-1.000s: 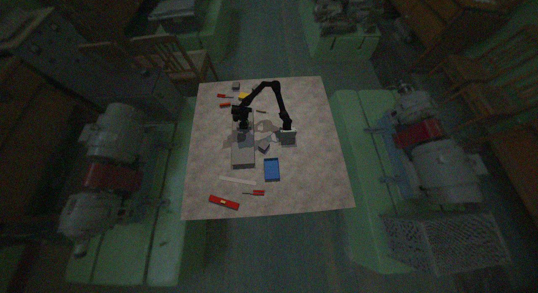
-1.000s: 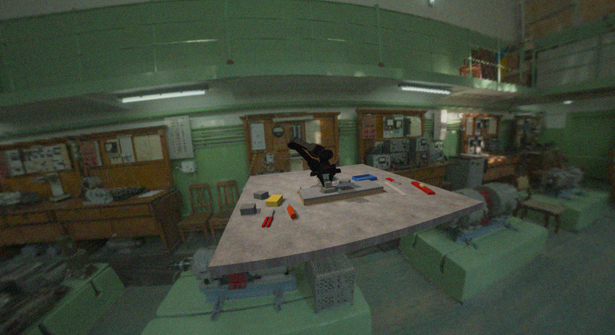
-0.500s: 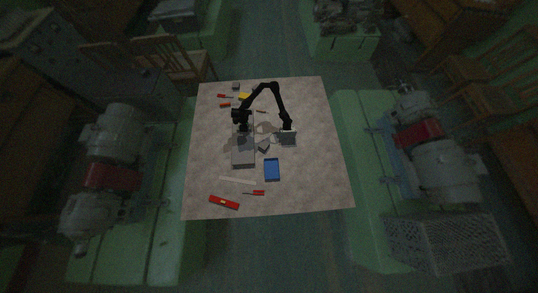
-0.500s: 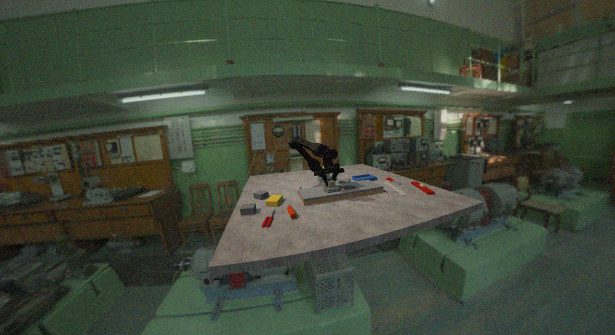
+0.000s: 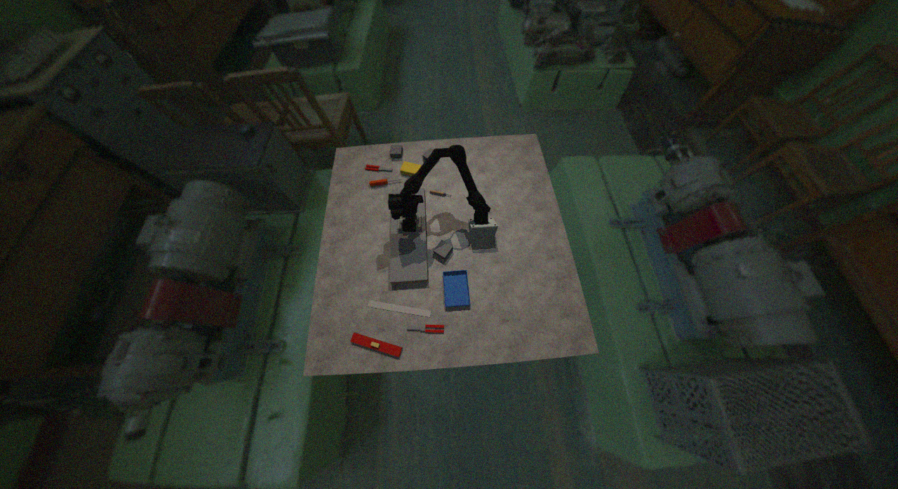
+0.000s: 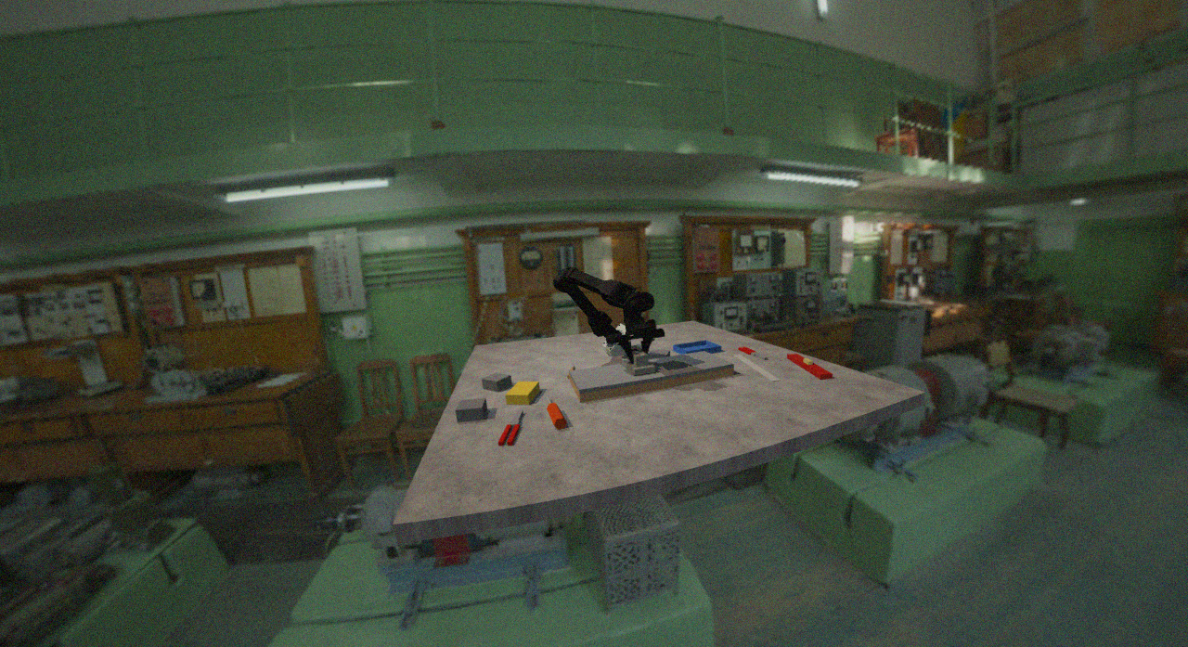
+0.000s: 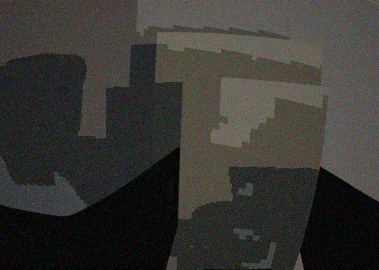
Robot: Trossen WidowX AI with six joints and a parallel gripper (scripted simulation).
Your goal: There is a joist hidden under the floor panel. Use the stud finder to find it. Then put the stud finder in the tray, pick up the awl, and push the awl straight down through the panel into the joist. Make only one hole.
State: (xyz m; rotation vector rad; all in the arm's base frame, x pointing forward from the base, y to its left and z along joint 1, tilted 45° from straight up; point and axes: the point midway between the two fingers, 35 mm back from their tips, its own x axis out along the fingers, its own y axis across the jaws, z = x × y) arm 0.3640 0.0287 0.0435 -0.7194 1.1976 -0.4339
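Now: the dark display 4 cm behind my gripper tip and 3 cm above it. The rest, counted from my gripper tip: awl: 20 cm to the right, 18 cm behind, 6 cm below; yellow block: 38 cm to the right, 5 cm below, 1 cm ahead; stud finder: 2 cm behind, 2 cm above.
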